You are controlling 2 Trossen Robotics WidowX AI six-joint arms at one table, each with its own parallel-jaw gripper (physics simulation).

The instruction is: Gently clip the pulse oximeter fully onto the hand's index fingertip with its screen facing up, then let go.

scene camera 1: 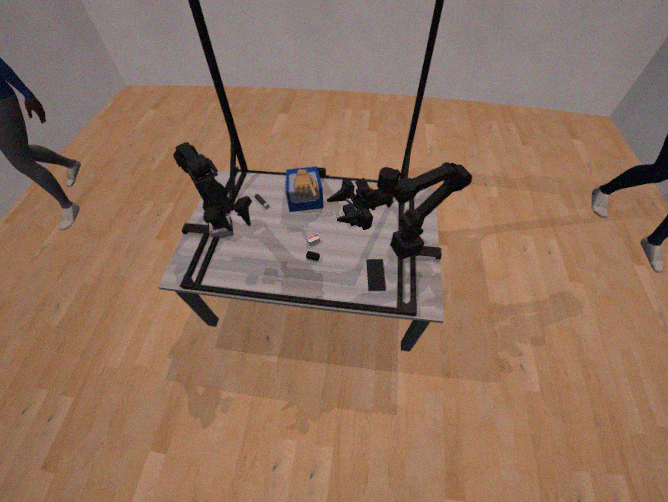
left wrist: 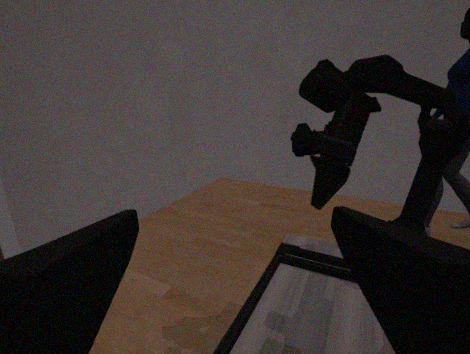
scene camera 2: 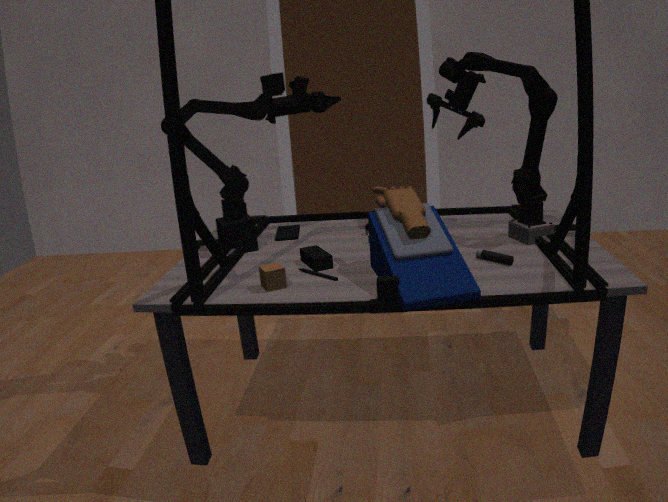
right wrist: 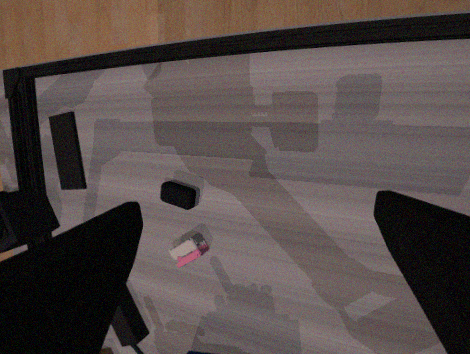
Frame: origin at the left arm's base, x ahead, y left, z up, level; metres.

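Seen in the pictures: left gripper, fingertip midpoint: [scene camera 1: 332, 209] [left wrist: 236, 218] [scene camera 2: 334, 98]; right gripper, fingertip midpoint: [scene camera 1: 240, 228] [left wrist: 315, 207] [scene camera 2: 445, 133] [right wrist: 258, 208]; left arm's base, origin of the base link: [scene camera 1: 408, 237] [scene camera 2: 234, 218]; right arm's base, origin of the base link: [scene camera 2: 531, 222].
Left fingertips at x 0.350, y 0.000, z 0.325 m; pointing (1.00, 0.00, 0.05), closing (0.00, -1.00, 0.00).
Note:
Offsets run from my left fingertips to a thing's middle. "pt": to the spot under its first point.
The pulse oximeter, seen as a small white and pink block with a dark end @[pt dx +0.023, dy -0.189, dz -0.388 m] [scene camera 1: 313, 239] [right wrist: 189, 249], lies on the table; it does not show in scene camera 2. The tan hand [scene camera 1: 305, 182] [scene camera 2: 406, 207] rests on a grey pad on a sloped blue block [scene camera 1: 316, 205] [scene camera 2: 437, 286], behind the oximeter in scene camera 1. My left gripper [scene camera 1: 334, 210] [scene camera 2: 339, 99] [left wrist: 236, 218] is open and empty, held high to the right of the hand in scene camera 1. My right gripper [scene camera 1: 233, 226] [scene camera 2: 446, 132] [right wrist: 258, 208] is open and empty, high above the table.
A small black block @[dx +0.053, dy -0.113, dz -0.403 m] [scene camera 1: 312, 255] [right wrist: 178, 194] lies beside the oximeter. A black slab @[dx -0.169, dy +0.068, dz -0.415 m] [scene camera 1: 376, 274] [scene camera 2: 287, 232] [right wrist: 68, 151], dark cylinder @[dx +0.184, dy -0.529, dz -0.406 m] [scene camera 1: 261, 201] [scene camera 2: 494, 256], black box @[dx -0.202, dy -0.272, dz -0.402 m] [scene camera 2: 316, 258], pen @[dx -0.234, dy -0.351, dz -0.415 m] [scene camera 2: 318, 274] and orange-brown cube @[dx -0.349, dy -0.366, dz -0.394 m] [scene camera 2: 272, 276] lie on the table. Black rails edge it.

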